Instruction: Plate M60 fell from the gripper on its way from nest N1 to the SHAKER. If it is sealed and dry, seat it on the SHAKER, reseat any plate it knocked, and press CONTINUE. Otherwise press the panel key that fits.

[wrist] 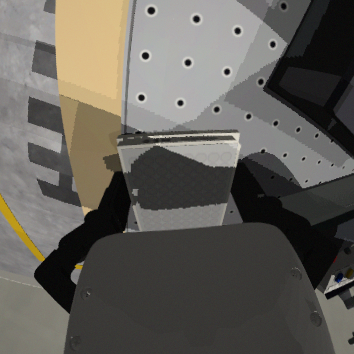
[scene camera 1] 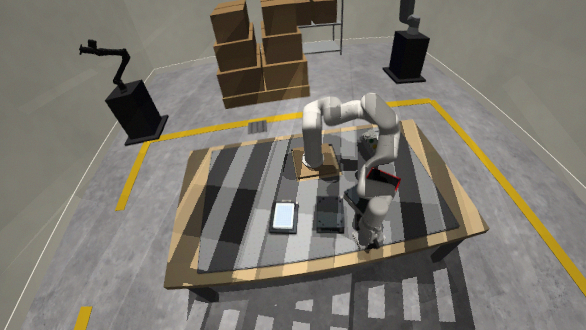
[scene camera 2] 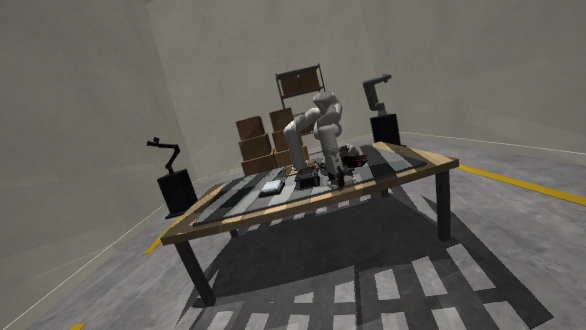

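Pixels of known places: gripper, fingertip midpoint: (wrist: 179,180) (scene camera 1: 364,238) (scene camera 2: 337,184); arm's base, origin of the base link: (scene camera 1: 313,159) (scene camera 2: 299,167).
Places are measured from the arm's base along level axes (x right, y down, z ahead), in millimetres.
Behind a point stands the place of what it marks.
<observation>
A pale grey plate (wrist: 220,159) @(y -2, x -105, z 490 mm) with rows of round wells lies near the board's front edge in the wrist view. Its side label is shadowed and I cannot read it. Whether it is sealed or dry I cannot tell. My gripper (scene camera 1: 371,246) @(y 11, x -136, z 512 mm) (scene camera 2: 341,183) @(y 11, x -136, z 512 mm) (wrist: 179,180) @(y 11, x -136, z 512 mm) is open, with one finger on each side of the plate and nothing clamped. A black box-shaped station (scene camera 1: 330,214) @(y -45, x -5, z 393 mm) (scene camera 2: 307,178) @(y -41, x -1, z 458 mm) stands left of the gripper. Left of that is a black-framed unit (scene camera 1: 284,216) @(y -25, x 199, z 353 mm) (scene camera 2: 272,187) @(y -23, x 192, z 394 mm) with a bright pale top. No name shows on either. A button panel (scene camera 1: 369,141) @(y -51, x -338, z -24 mm) (wrist: 345,281) @(y -68, x -379, z 17 mm) is partly hidden; its key texts are not readable.
A red-rimmed dark bin (scene camera 1: 399,184) (scene camera 2: 364,160) stands behind the gripper, partly hidden by the arm. A black block (wrist: 320,55) @(y 7, x -18, z 436 mm) and a dark slab (wrist: 325,201) @(y -14, x -130, z 359 mm) show right of the plate in the wrist view. The wooden table edge (wrist: 90,45) @(y 25, x -45, z 585 mm) runs along the left there.
</observation>
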